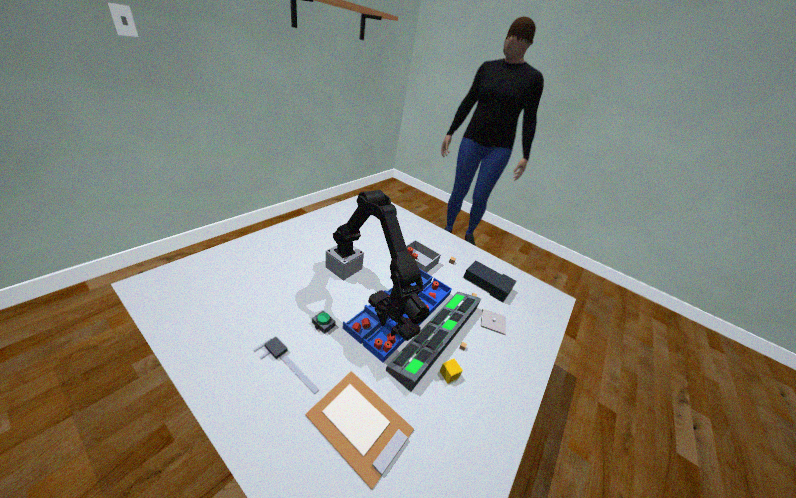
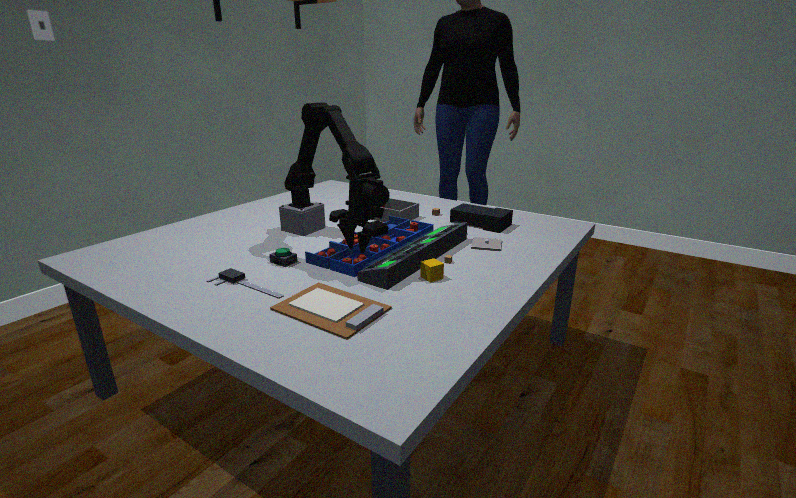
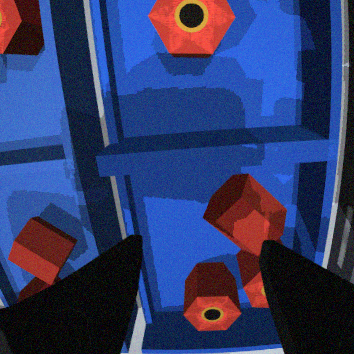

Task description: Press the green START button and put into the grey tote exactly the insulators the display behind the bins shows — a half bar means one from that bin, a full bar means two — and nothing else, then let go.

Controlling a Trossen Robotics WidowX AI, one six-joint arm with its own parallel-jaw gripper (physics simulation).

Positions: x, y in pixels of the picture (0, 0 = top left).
The gripper shows in image 1, in image 2 and in image 3 [201, 248]. The same spot on the gripper: [image 1: 382, 316] is [image 2: 347, 231].
